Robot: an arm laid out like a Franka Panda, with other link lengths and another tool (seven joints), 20 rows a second.
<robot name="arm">
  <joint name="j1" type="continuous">
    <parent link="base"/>
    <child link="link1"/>
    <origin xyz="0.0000 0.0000 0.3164" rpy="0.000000 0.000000 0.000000"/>
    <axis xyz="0 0 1"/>
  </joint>
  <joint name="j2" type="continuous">
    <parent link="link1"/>
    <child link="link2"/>
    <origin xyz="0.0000 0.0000 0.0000" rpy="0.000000 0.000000 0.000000"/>
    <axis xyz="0 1 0"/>
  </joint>
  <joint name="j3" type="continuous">
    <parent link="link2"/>
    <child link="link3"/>
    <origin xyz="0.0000 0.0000 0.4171" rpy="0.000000 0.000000 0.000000"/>
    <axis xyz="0 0 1"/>
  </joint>
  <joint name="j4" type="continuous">
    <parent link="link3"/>
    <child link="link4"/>
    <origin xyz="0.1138 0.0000 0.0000" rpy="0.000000 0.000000 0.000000"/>
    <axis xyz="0 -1 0"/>
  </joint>
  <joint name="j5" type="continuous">
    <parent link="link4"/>
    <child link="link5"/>
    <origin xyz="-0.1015 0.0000 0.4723" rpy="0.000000 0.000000 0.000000"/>
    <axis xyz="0 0 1"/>
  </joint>
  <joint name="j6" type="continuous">
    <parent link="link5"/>
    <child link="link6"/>
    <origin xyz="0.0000 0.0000 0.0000" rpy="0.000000 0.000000 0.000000"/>
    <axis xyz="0 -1 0"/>
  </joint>
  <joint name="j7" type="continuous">
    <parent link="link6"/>
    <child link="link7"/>
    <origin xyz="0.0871 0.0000 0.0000" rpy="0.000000 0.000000 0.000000"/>
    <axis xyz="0 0 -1"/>
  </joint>
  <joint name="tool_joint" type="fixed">
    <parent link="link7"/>
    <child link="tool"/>
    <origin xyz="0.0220 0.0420 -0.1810" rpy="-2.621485 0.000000 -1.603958"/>
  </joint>
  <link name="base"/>
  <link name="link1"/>
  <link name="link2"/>
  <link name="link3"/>
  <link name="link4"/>
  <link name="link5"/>
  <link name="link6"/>
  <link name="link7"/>
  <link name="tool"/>
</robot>
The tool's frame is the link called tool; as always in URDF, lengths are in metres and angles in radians. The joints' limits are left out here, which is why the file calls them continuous.
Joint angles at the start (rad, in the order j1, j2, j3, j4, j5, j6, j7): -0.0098, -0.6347, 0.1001, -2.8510, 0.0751, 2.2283, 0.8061
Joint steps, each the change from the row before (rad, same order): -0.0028, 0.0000, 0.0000, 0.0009, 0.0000, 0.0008, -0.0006; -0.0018, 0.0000, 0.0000, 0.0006, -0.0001, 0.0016, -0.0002; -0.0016, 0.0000, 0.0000, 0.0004, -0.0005, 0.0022, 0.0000; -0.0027, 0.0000, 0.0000, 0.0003, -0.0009, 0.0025, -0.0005; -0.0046, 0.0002, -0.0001, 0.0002, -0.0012, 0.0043, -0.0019; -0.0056, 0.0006, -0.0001, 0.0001, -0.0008, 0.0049, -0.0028; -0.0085, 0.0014, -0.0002, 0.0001, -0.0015, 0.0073, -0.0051; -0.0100, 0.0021, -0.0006, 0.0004, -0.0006, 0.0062, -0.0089; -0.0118, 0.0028, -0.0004, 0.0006, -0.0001, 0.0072, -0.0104; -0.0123, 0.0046, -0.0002, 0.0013, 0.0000, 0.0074, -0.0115; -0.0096, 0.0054, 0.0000, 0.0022, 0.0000, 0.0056, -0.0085; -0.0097, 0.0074, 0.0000, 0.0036, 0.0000, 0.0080, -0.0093; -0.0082, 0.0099, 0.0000, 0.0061, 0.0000, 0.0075, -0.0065; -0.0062, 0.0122, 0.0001, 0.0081, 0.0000, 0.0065, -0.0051; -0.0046, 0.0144, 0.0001, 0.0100, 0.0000, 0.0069, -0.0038
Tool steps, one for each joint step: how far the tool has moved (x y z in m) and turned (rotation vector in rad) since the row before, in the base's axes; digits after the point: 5 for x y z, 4 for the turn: 0.00061, -0.00108, 0.00062, 0.0001, -0.0017, -0.0021; 0.00060, -0.00071, 0.00056, 0.0000, -0.0022, -0.0015; 0.00062, -0.00067, 0.00052, -0.0003, -0.0026, -0.0013; 0.00067, -0.00114, 0.00050, -0.0007, -0.0028, -0.0016; 0.00102, -0.00192, 0.00061, -0.0009, -0.0043, -0.0020; 0.00111, -0.00229, 0.00047, -0.0006, -0.0044, -0.0024; 0.00162, -0.00349, 0.00047, -0.0012, -0.0060, -0.0026; 0.00153, -0.00406, 0.00022, -0.0004, -0.0045, -0.0012; 0.00179, -0.00468, 0.00017, -0.0002, -0.0050, -0.0016; 0.00206, -0.00478, -0.00016, -0.0003, -0.0041, -0.0009; 0.00204, -0.00370, -0.00025, -0.0002, -0.0024, -0.0010; 0.00299, -0.00373, 0.00003, -0.0003, -0.0042, -0.0002; 0.00390, -0.00320, 0.00030, 0.0001, -0.0037, -0.0014; 0.00454, -0.00236, 0.00027, 0.0003, -0.0024, -0.0006; 0.00540, -0.00173, 0.00039, 0.0005, -0.0025, -0.0002
